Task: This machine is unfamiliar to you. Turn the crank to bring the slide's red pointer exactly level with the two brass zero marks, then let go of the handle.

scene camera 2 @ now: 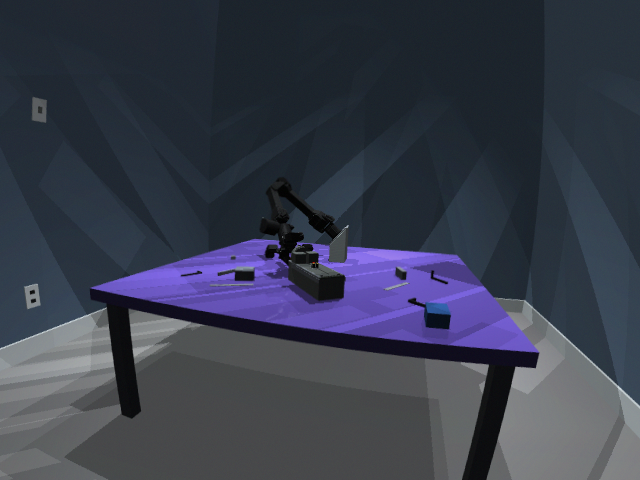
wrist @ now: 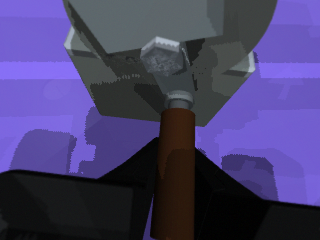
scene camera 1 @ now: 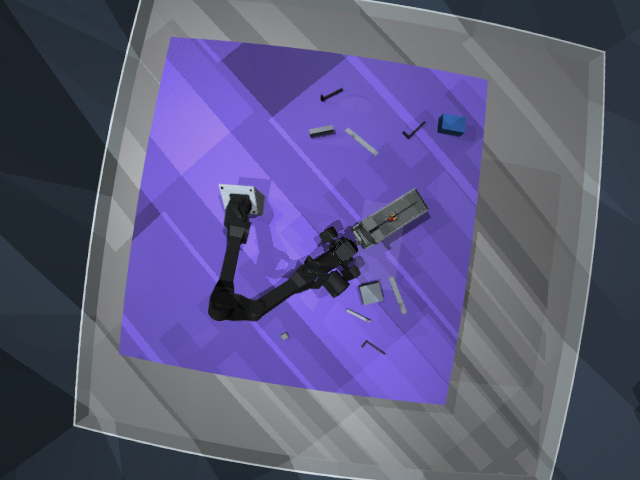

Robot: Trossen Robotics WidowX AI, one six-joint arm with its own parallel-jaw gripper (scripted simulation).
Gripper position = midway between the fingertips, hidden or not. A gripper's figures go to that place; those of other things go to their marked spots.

Labels:
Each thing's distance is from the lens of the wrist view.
my gripper (wrist: 170, 145): 11 cm
machine (wrist: 118, 83): 11 cm

